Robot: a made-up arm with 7 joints.
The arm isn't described. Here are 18 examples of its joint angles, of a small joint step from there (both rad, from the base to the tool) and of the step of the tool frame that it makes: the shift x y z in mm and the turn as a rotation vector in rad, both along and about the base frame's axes.
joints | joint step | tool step
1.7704 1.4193 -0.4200 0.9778 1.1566 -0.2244 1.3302 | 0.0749 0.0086 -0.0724 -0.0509 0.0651 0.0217 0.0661 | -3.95 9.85 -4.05 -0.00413 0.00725 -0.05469
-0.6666 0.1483 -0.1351 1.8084 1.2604 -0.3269 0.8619 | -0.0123 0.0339 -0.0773 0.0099 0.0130 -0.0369 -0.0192 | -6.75 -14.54 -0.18 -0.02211 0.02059 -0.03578
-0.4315 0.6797 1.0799 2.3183 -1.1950 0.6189 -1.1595 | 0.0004 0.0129 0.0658 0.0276 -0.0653 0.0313 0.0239 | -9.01 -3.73 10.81 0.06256 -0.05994 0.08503
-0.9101 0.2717 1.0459 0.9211 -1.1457 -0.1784 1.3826 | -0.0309 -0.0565 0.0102 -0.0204 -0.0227 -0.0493 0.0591 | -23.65 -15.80 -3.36 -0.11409 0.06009 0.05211
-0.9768 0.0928 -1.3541 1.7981 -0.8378 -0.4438 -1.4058 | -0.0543 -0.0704 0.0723 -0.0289 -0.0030 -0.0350 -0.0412 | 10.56 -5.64 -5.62 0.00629 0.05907 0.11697
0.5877 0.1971 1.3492 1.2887 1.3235 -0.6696 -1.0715 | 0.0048 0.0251 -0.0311 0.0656 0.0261 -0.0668 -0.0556 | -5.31 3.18 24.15 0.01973 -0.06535 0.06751
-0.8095 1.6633 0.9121 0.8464 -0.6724 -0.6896 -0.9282 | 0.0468 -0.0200 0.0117 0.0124 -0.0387 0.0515 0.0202 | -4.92 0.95 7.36 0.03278 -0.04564 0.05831
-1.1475 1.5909 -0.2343 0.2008 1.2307 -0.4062 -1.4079 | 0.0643 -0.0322 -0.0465 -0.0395 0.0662 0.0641 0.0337 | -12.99 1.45 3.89 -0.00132 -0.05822 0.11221
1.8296 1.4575 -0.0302 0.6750 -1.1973 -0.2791 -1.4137 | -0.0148 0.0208 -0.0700 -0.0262 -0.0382 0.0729 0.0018 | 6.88 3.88 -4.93 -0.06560 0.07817 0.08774
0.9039 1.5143 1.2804 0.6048 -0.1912 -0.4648 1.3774 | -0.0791 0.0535 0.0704 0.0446 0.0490 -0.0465 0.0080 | -19.85 -13.07 20.37 0.12767 -0.02118 0.06208
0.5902 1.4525 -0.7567 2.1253 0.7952 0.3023 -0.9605 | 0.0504 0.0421 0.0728 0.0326 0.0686 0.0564 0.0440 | -2.34 0.52 27.16 0.00160 -0.01969 0.00018
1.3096 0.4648 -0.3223 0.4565 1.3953 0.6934 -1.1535 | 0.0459 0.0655 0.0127 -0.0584 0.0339 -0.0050 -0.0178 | -10.77 31.05 7.11 -0.04267 -0.00289 0.09766
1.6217 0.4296 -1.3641 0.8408 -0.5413 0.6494 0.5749 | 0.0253 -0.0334 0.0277 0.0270 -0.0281 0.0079 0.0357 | -6.52 -17.41 15.09 -0.00794 -0.02239 -0.04101
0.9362 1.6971 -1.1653 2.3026 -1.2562 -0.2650 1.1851 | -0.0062 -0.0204 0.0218 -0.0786 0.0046 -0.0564 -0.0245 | 11.80 12.49 0.91 0.01441 0.02770 0.01835
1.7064 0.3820 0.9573 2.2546 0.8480 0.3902 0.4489 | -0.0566 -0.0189 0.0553 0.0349 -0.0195 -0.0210 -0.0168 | 3.11 -0.37 -8.60 -0.07986 0.00614 0.00529
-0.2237 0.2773 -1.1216 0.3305 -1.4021 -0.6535 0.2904 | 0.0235 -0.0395 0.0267 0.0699 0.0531 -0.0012 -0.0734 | 18.93 -30.50 -1.50 -0.13812 -0.08729 0.14124
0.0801 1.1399 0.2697 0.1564 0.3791 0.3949 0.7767 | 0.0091 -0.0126 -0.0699 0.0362 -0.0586 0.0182 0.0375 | 11.12 -3.85 -3.55 -0.02774 0.08369 -0.08704
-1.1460 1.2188 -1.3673 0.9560 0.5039 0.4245 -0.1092 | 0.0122 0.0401 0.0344 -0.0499 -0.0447 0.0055 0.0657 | 17.08 23.65 -1.54 0.04107 0.01529 -0.04970
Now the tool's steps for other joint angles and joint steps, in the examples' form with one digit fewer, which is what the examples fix.
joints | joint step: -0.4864 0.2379 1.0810 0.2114 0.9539 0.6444 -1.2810 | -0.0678 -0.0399 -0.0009 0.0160 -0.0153 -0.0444 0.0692
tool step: -23.9 -12.4 7.4 0.0385 0.0202 -0.0056
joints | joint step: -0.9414 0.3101 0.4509 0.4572 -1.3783 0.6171 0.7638 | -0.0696 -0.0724 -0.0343 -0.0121 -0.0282 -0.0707 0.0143
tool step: -31.2 -30.2 10.4 -0.1414 0.0795 0.0585
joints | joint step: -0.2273 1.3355 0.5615 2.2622 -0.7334 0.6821 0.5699 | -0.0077 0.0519 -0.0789 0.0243 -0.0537 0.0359 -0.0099
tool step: 1.5 -12.3 -14.2 0.0758 0.0264 -0.0114
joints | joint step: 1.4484 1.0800 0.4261 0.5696 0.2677 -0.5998 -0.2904 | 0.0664 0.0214 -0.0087 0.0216 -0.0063 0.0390 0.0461
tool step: -16.7 0.4 14.3 0.0312 -0.0139 -0.0042
